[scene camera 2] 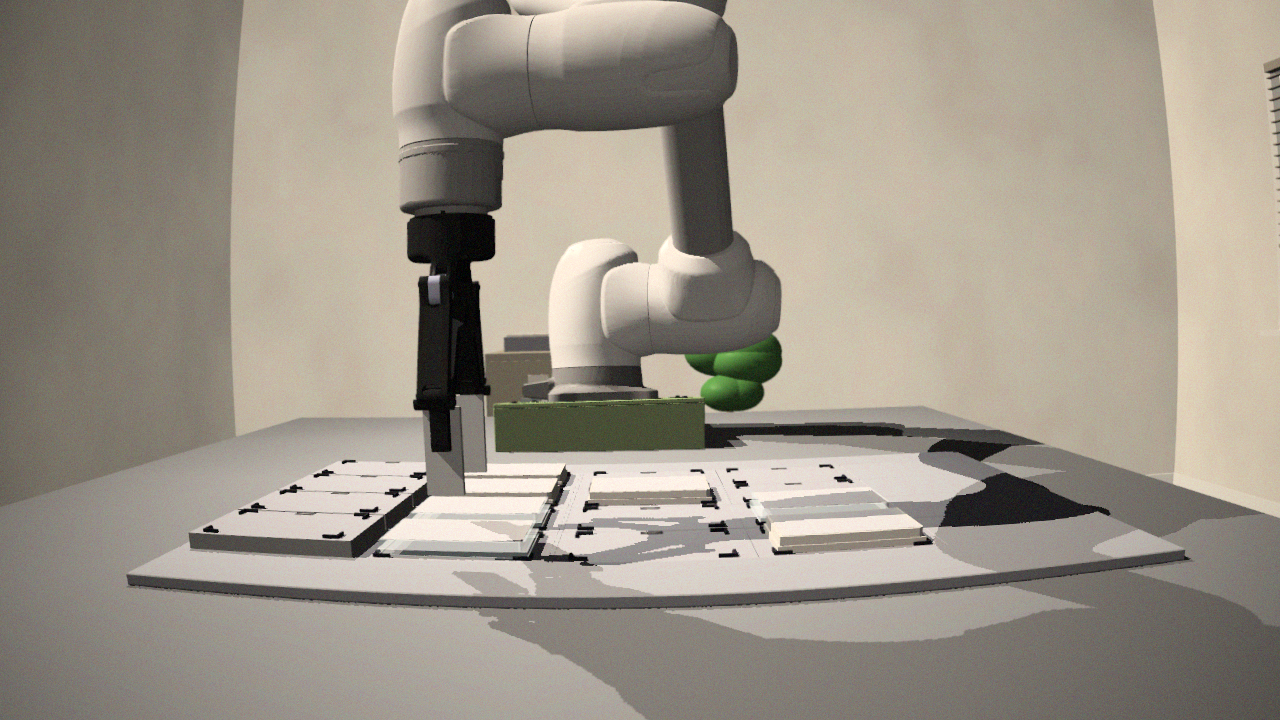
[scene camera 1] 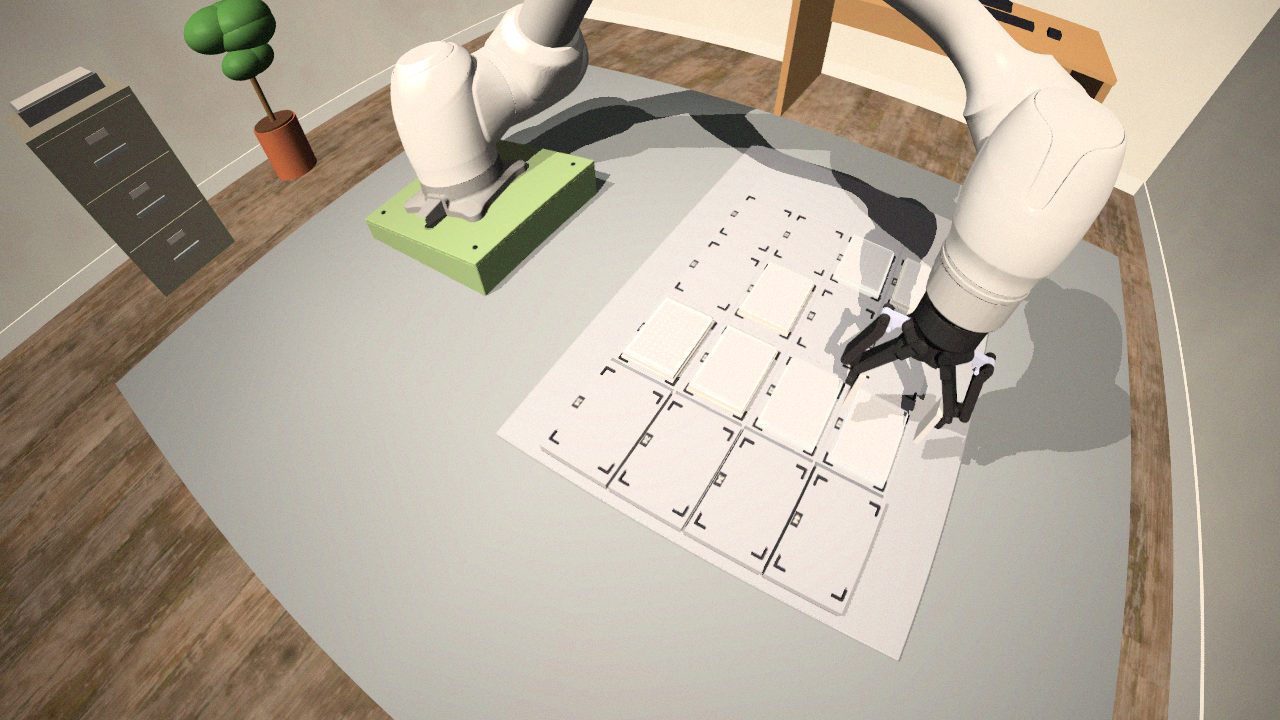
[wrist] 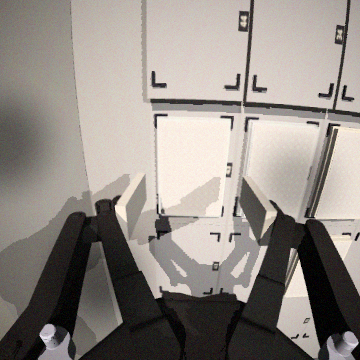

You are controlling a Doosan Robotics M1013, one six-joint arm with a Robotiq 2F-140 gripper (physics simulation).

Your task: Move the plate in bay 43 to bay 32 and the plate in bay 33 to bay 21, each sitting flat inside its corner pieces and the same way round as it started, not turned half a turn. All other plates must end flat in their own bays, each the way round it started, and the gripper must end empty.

Note:
In view: my gripper (scene camera 2: 459, 482) and a clear plate (scene camera 1: 864, 266).
My gripper also shows in scene camera 1 (scene camera 1: 882, 416) and in the wrist view (wrist: 192, 187). The wrist view misses the clear plate, which is hidden by my gripper.

